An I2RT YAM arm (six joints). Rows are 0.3 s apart.
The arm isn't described. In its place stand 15 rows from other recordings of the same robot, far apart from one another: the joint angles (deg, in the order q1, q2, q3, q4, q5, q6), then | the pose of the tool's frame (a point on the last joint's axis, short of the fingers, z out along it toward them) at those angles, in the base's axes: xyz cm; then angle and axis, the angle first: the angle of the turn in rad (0 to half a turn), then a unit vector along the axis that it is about.
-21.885 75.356 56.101 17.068 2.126 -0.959 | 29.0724, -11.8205, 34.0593, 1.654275, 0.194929, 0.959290, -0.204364
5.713 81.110 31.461 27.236 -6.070 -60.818 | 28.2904, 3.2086, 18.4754, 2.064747, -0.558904, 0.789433, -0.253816
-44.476 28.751 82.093 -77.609 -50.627 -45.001 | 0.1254, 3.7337, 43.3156, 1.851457, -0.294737, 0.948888, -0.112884
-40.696 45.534 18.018 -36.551 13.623 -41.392 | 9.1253, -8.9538, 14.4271, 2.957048, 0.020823, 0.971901, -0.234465
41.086 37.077 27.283 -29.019 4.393 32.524 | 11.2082, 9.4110, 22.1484, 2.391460, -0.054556, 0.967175, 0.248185
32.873 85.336 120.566 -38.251 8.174 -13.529 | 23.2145, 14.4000, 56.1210, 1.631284, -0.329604, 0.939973, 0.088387
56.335 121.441 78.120 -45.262 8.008 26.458 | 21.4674, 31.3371, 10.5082, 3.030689, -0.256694, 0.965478, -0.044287
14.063 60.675 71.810 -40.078 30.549 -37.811 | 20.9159, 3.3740, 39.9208, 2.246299, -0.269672, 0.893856, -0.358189
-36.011 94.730 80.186 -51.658 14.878 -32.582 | 26.7816, -20.5958, 27.3966, 2.946246, 0.055980, 0.973684, -0.220918
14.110 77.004 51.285 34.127 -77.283 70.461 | 27.1187, 10.3975, 33.0442, 2.814259, -0.178133, 0.682182, 0.709152
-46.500 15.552 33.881 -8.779 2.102 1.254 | 5.9231, -6.4313, 33.6464, 1.590542, 0.383951, 0.818922, -0.426554
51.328 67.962 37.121 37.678 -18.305 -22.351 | 15.9412, 21.7073, 29.6960, 1.622501, -0.673083, 0.624780, 0.395739
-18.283 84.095 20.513 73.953 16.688 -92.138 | 24.5483, -9.1871, 20.2841, 2.410814, -0.312124, 0.613938, -0.725024
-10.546 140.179 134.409 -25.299 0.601 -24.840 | 55.6794, -10.4038, 26.1069, 2.169265, -0.119622, 0.977452, -0.174007
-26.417 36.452 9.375 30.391 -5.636 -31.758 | 14.6954, -6.9099, 21.8586, 1.723340, -0.089147, 0.900113, -0.426438
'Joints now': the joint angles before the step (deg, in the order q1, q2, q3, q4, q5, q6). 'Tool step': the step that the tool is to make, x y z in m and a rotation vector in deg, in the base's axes. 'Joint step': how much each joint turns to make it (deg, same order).
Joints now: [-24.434, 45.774, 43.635, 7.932, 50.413, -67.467]
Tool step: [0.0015, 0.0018, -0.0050, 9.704, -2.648, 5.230]
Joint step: [0.009, 0.550, 3.970, -15.960, -5.341, 14.718]
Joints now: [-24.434, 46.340, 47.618, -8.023, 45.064, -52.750]
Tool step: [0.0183, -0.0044, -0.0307, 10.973, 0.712, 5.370]
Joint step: [0.033, 4.491, -0.714, -7.284, -7.406, 10.987]
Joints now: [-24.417, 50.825, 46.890, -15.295, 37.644, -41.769]
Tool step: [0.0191, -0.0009, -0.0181, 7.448, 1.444, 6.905]
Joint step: [0.774, 4.625, 0.320, -2.311, -8.048, 4.065]
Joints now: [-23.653, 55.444, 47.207, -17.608, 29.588, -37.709]
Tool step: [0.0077, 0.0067, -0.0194, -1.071, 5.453, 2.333]
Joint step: [2.639, 1.499, -2.694, 1.070, 1.679, -2.990]
